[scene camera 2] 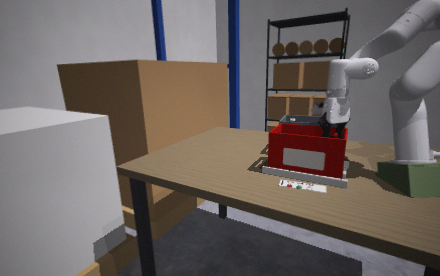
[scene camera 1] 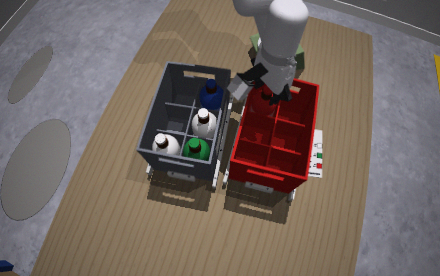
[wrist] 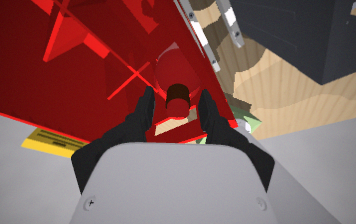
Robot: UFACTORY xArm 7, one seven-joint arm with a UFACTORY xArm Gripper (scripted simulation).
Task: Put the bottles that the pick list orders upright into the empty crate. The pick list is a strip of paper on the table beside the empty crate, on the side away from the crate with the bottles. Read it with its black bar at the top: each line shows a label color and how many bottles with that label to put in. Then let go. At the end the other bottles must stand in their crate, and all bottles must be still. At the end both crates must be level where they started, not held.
Observation:
In view: my gripper (scene camera 1: 266, 94), a red-label bottle (wrist: 176, 81), a red crate (scene camera 1: 290, 150) and a grey crate (scene camera 1: 174, 88).
The red crate shows as well in scene camera 2 (scene camera 2: 301, 148) and in the wrist view (wrist: 78, 84). My gripper is seen too in scene camera 2 (scene camera 2: 332, 138) and in the wrist view (wrist: 177, 96).

